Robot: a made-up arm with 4 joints.
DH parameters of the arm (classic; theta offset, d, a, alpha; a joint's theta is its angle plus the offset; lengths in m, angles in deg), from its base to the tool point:
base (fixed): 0 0.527 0.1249 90
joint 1: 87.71 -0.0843 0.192 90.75
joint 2: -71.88 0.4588 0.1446 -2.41
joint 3: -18.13 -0.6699 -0.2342 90
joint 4: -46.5 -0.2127 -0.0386 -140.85
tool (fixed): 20.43 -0.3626 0 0
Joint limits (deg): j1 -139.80..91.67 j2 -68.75..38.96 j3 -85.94..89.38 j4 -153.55..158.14
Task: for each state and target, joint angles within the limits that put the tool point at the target. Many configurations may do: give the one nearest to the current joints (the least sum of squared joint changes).
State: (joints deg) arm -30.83 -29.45 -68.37 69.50
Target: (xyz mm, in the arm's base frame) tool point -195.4 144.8 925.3
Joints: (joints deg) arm -16.50 -29.21 -60.75 78.30
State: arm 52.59 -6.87 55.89 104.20
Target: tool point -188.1 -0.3 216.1
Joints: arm 55.84 -29.12 26.91 61.78
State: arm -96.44 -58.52 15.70 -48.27
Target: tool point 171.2 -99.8 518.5
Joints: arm -90.63 -24.62 31.76 -97.71
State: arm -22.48 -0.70 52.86 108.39
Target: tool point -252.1 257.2 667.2
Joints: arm -2.39 4.57 63.29 95.57
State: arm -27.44 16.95 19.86 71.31
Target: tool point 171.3 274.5 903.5
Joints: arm -62.51 17.61 56.85 117.50
